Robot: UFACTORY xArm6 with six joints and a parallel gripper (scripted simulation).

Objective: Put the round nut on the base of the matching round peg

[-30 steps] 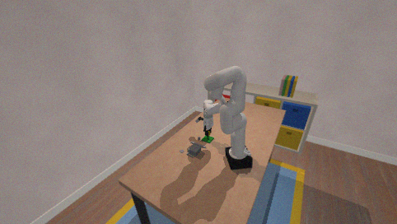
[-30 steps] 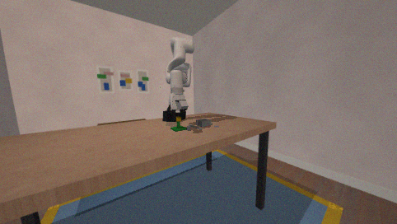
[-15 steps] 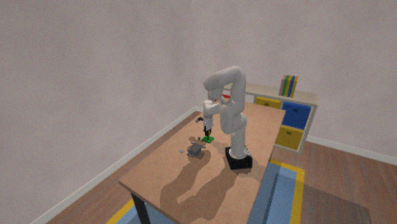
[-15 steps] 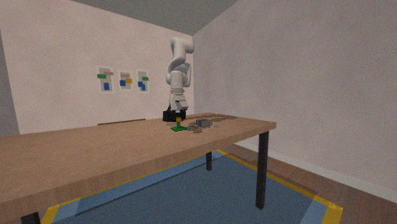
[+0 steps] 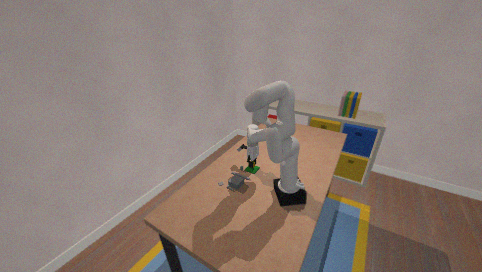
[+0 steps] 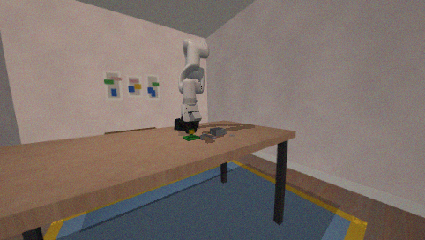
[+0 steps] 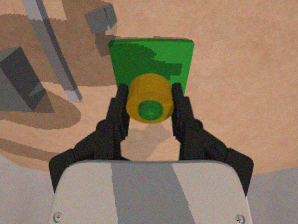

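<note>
Right now my hand is 70 mm short of the small grey cube, 40 mm to the right of it and 40 mm above it. Round my hand: small grey disc: 230 mm to the left, 100 mm ahead, 50 mm below; then grey block: 190 mm to the left, 40 mm below, 10 mm ahead; then grey bar: 100 mm to the left, 50 mm below, 30 mm ahead.
</note>
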